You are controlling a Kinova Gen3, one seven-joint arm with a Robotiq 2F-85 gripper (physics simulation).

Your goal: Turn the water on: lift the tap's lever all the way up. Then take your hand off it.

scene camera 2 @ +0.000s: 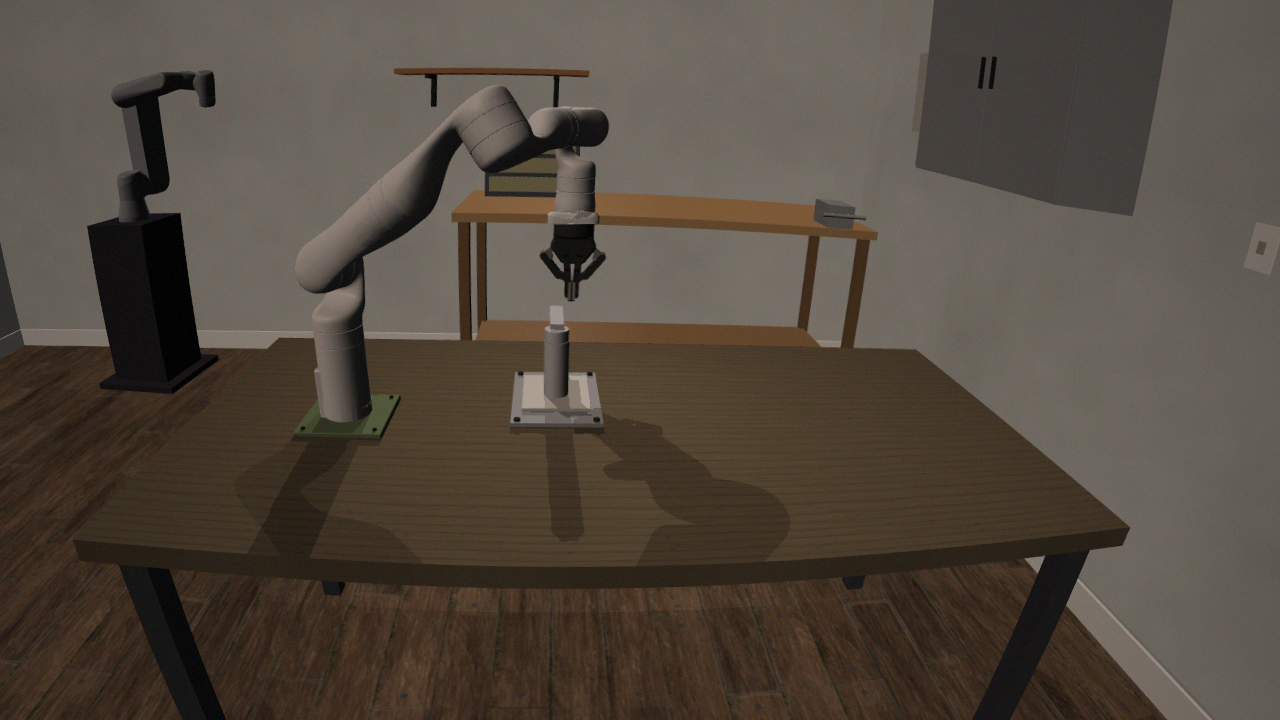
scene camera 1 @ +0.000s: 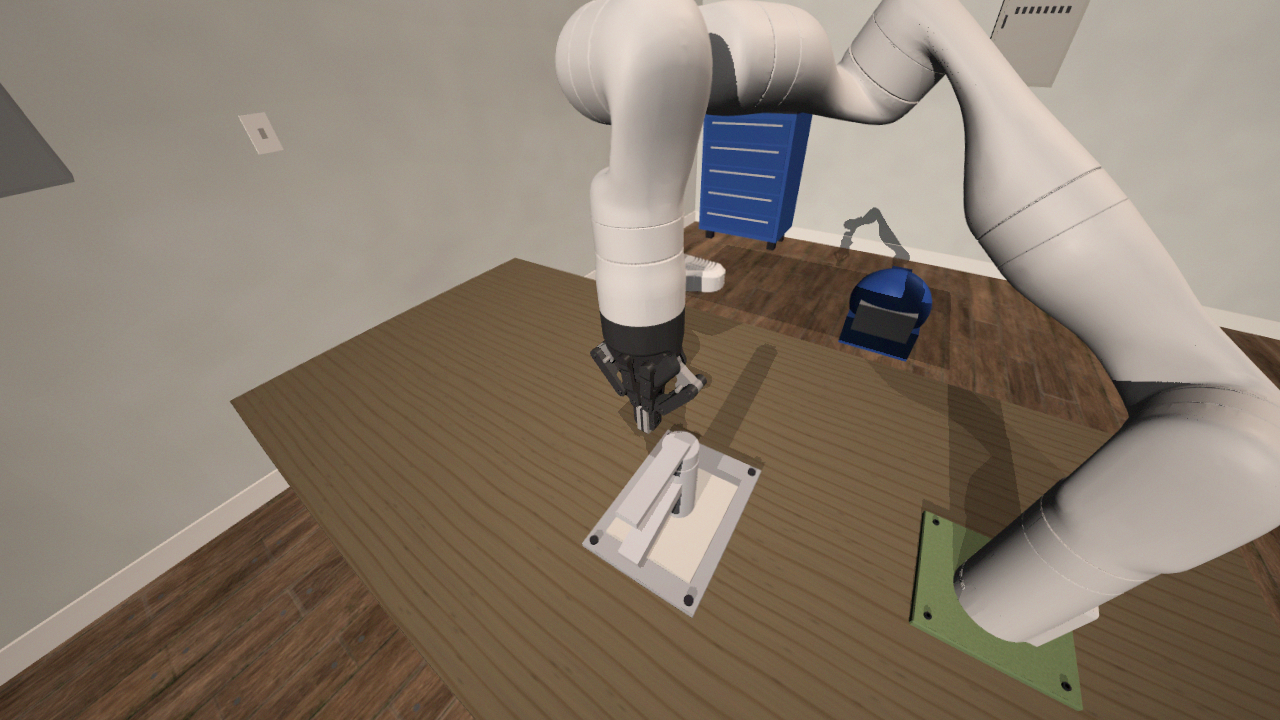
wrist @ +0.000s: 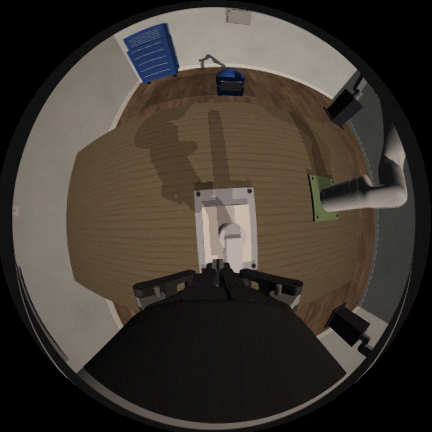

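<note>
The tap's grey column stands on a pale square-cornered base plate. Its lever is a flat bar reaching out from the column's top. In scene camera 1 it runs nearly parallel above the spout. My gripper points down, shut and empty. In scene camera 2 its tips are above and slightly right of the lever, apart from it. In the wrist view the fingers hide part of the plate's near side, and the lever's far end is hidden.
The tap stands on a wooden table. My arm's base is on a green plate to one side of the tap. A wooden workbench stands behind the table in scene camera 2.
</note>
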